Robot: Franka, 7 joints.
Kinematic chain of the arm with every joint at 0, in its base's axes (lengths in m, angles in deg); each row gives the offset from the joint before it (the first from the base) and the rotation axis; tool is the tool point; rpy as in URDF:
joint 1: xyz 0 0 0.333 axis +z
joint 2: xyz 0 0 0 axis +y
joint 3: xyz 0 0 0.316 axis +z
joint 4: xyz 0.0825 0 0 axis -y
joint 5: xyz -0.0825 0 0.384 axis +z
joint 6: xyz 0 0 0 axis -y
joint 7: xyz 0.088 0 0 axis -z
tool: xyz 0 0 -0.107 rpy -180 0 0
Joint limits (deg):
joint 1: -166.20..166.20
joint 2: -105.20..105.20
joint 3: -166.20..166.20
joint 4: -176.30..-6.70
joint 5: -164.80..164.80
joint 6: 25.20..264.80
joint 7: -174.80..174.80
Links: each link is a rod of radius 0.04 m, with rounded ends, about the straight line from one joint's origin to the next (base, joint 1, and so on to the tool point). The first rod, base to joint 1, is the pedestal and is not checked.
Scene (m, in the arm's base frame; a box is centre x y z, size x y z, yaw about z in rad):
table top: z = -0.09
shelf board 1: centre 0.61 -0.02 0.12 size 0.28 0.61 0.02 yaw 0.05
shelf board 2: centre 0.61 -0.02 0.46 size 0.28 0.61 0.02 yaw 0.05
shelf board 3: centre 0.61 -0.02 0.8 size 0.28 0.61 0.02 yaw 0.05
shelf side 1: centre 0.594 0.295 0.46 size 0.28 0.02 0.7 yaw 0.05
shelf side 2: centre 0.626 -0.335 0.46 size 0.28 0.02 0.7 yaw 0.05
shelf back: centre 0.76 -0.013 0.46 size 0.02 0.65 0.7 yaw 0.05
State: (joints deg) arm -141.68 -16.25 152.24 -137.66 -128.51 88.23 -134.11
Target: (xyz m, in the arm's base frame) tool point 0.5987 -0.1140 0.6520
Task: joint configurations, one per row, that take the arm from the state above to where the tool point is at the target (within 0.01 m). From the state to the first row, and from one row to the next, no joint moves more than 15 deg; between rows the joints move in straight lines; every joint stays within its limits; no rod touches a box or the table.
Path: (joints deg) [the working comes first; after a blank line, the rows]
Joints at the target: -149.61 -6.34 144.01 -102.59 -134.30 89.23 -134.11
Straight joint move there: touches shelf board 2.

1: -140.70 -7.30 154.60 -149.02 -124.92 82.30 -134.11
2: -139.71 1.65 156.97 -160.37 -121.32 76.37 -134.11
3: -138.73 10.59 159.33 -171.73 -117.73 70.44 -134.11
4: -145.09 21.39 160.73 -162.62 -118.75 68.09 -134.11
5: -151.44 32.19 162.14 -153.52 -119.77 65.73 -134.11
6: -157.79 42.99 163.54 -144.41 -120.79 63.38 -134.11
7: -155.75 30.66 158.66 -133.95 -124.17 69.84 -134.11
8: -153.70 18.32 153.78 -123.50 -127.55 76.30 -134.11
9: -151.66 5.99 148.89 -113.04 -130.92 82.77 -134.11
10: -149.61 -6.34 144.01 -102.59 -134.30 89.23 -134.11

